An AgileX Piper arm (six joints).
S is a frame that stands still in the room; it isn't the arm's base.
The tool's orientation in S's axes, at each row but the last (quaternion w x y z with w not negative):
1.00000 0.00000 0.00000 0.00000
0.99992 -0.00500 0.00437 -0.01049
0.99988 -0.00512 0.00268 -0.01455
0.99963 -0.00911 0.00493 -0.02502
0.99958 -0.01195 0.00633 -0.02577
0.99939 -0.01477 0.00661 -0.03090
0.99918 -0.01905 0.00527 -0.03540
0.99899 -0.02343 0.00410 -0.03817
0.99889 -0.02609 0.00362 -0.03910
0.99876 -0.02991 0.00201 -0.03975
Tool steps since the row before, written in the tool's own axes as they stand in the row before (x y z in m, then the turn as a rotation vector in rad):
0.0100 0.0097 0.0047 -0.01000 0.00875 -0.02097
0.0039 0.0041 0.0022 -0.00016 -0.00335 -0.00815
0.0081 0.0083 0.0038 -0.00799 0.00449 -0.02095
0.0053 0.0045 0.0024 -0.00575 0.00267 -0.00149
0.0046 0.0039 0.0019 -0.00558 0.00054 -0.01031
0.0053 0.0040 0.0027 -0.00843 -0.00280 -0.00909
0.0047 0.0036 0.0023 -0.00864 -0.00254 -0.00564
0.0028 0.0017 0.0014 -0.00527 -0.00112 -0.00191
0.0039 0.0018 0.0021 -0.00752 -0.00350 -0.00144
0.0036 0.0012 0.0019 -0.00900 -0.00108 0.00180
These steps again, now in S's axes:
0.0100 0.0097 0.0047 -0.01000 0.00875 -0.02097
0.0040 0.0040 0.0021 -0.00030 -0.00343 -0.00811
0.0084 0.0081 0.0037 -0.00797 0.00451 -0.02095
0.0055 0.0043 0.0023 -0.00562 0.00293 -0.00148
0.0048 0.0037 0.0017 -0.00568 0.00058 -0.01025
0.0056 0.0037 0.0025 -0.00871 -0.00254 -0.00890
0.0050 0.0033 0.0021 -0.00886 -0.00213 -0.00546
0.0029 0.0015 0.0013 -0.00536 -0.00080 -0.00182
0.0040 0.0016 0.0020 -0.00778 -0.00297 -0.00122
0.0037 0.0010 0.0018 -0.00905 -0.00025 0.00188

